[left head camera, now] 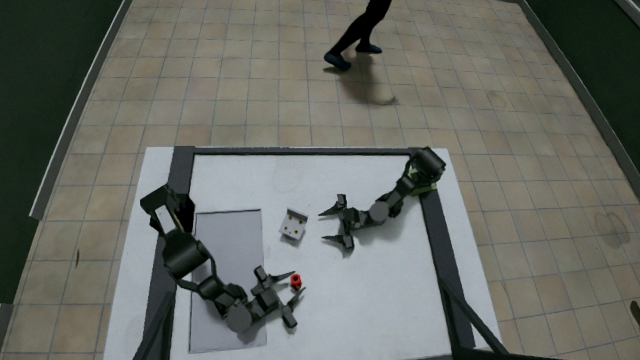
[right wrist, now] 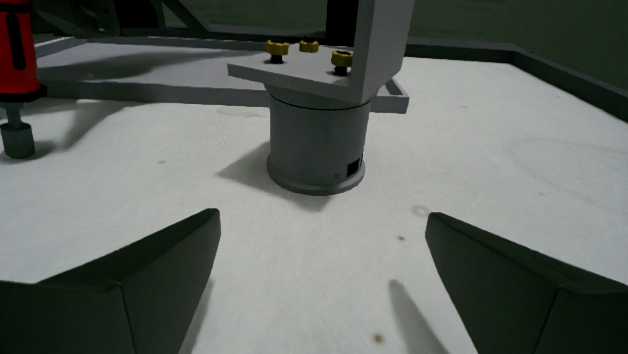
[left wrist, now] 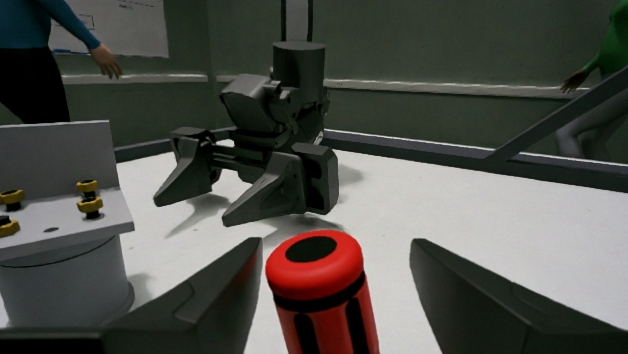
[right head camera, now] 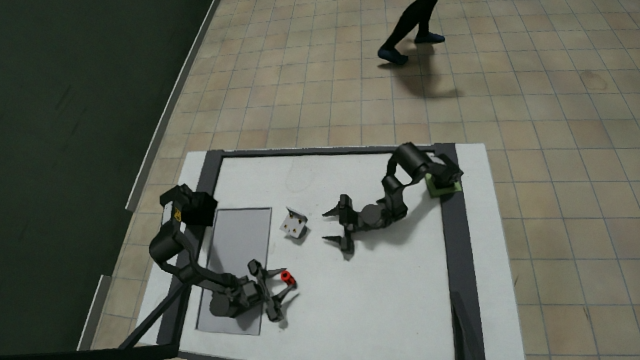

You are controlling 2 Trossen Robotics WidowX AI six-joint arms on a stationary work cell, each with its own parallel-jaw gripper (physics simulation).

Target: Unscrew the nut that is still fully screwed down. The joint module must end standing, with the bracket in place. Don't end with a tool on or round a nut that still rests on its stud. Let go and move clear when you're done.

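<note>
The grey joint module (left wrist: 65, 287) (right wrist: 317, 140) stands upright; its L-shaped bracket (left head camera: 292, 229) (right head camera: 293, 226) (left wrist: 55, 165) (right wrist: 385, 45) lies on top. Several yellow nuts sit on studs. In the left wrist view one nut (left wrist: 9, 228) sits low with its black stud above it; the others sit higher. A red nut driver (left head camera: 296, 281) (right head camera: 286, 277) (left wrist: 320, 280) (right wrist: 17, 55) is near upright, its grey socket (right wrist: 18, 141) down at the table. My left gripper (left head camera: 299, 281) (right head camera: 291, 278) (left wrist: 336, 249) is open around the driver. My right gripper (left head camera: 321, 226) (right head camera: 324, 226) (right wrist: 325, 222) is open, facing the module, apart from it.
A shallow grey tray (left head camera: 262, 235) (right head camera: 270, 230) (right wrist: 150, 93) lies beside the module, partly under the left arm. Dark rails (left head camera: 300, 150) (right head camera: 320, 151) edge the table. A person (left head camera: 367, 22) (right head camera: 415, 20) is on the floor beyond the table.
</note>
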